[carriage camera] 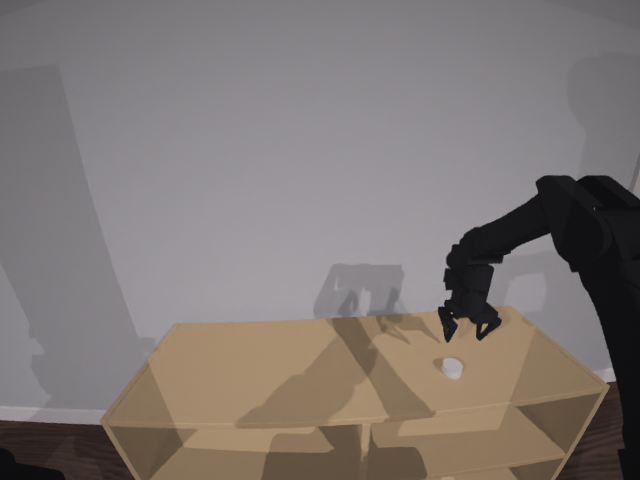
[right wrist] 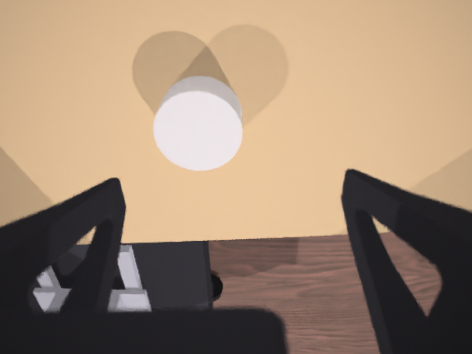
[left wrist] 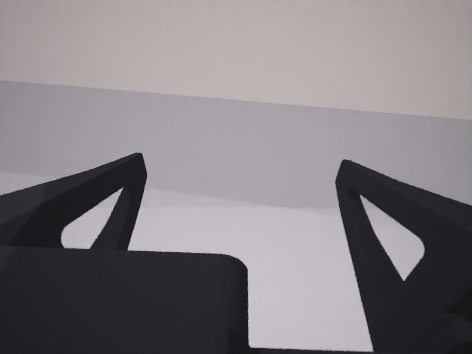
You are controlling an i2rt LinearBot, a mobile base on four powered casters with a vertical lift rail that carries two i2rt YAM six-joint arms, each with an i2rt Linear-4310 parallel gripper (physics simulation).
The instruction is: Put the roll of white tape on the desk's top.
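Frame: origin at the left arm's base, x up, y right, z ahead, level; millimetres.
Seen in the pictures: left gripper, fingertip midpoint: (left wrist: 241, 167); right gripper, fingertip midpoint: (carriage camera: 462, 340) (right wrist: 232, 188).
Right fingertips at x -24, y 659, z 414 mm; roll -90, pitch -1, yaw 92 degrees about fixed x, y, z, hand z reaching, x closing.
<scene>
Offsets run from my right fingertips to a thing's middle. Level surfaces: height alone.
The roll of white tape @(dy -20, dx -79, dz -13 mm) (carriage camera: 452, 368) (right wrist: 198, 131) is a small white cylinder. It stands on the flat top of a light wooden shelf unit (carriage camera: 206, 369) (right wrist: 300, 200), right of its middle in the carriage view. My right gripper (carriage camera: 463, 339) (right wrist: 232, 188) is open and empty, pointing down above the unit's top. In the right wrist view the roll lies beyond the fingertips, a little left of the midline between them, and apart from both fingers. My left gripper (left wrist: 241, 167) is open and empty, with wall and ceiling behind it. No separate desk shows in these views.
The shelf unit has open compartments under its top and a middle divider @(dy -266, dx -233, dz +55 mm) (carriage camera: 364, 444). A grey wall (carriage camera: 258, 180) rises behind it. Dark wood floor @(dx -700 mm) (carriage camera: 67, 444) (right wrist: 330, 300) shows beside and in front of it. Part of the robot's dark base (right wrist: 172, 275) shows at the lower left of the right wrist view.
</scene>
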